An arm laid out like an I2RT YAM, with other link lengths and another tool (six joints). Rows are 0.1 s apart.
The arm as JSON. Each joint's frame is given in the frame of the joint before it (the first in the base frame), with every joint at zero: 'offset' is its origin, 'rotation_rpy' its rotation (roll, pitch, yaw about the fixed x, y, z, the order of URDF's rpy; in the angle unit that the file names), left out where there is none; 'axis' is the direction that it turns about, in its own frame. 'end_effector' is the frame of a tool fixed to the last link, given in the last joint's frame.
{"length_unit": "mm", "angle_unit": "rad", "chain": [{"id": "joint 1", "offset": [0.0, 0.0, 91.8], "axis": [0.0, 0.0, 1.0]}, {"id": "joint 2", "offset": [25.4, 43.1, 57.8], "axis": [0.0, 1.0, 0.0]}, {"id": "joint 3", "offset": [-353.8, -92.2, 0.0], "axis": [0.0, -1.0, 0.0]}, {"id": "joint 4", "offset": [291.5, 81.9, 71.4], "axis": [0.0, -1.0, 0.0]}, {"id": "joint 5", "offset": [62.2, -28.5, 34.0], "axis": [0.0, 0.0, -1.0]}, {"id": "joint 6", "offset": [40.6, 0.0, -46.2], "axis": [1.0, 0.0, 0.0]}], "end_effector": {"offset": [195.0, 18.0, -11.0], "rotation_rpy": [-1.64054, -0.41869, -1.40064]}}
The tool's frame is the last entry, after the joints.
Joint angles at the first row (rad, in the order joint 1, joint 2, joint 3, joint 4, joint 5, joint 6):
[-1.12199 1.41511 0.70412 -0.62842 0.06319 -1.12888]
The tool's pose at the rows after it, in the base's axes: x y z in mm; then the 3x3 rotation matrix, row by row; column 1 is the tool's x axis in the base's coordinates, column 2 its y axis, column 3 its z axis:
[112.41, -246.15, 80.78], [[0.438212, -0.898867, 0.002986], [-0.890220, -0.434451, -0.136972], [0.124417, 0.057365, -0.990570]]
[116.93, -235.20, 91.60], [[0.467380, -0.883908, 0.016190], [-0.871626, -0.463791, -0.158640], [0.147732, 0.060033, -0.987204]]
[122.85, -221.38, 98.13], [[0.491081, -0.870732, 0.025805], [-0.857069, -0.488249, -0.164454], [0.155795, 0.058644, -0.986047]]
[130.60, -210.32, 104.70], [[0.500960, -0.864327, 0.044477], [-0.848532, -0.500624, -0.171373], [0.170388, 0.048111, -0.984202]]
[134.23, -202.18, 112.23], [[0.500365, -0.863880, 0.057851], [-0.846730, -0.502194, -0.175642], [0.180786, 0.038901, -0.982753]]
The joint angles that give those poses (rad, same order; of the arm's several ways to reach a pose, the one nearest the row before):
[-1.09519 1.34003 0.69420 -0.64567 0.06217 -1.13814]
[-1.05720 1.27910 0.68732 -0.67643 0.06639 -1.13563]
[-1.00645 1.23378 0.68093 -0.70866 0.07215 -1.11386]
[-0.95757 1.19613 0.67975 -0.73231 0.07374 -1.07836]
[-0.92718 1.16400 0.68655 -0.76205 0.07517 -1.04883]

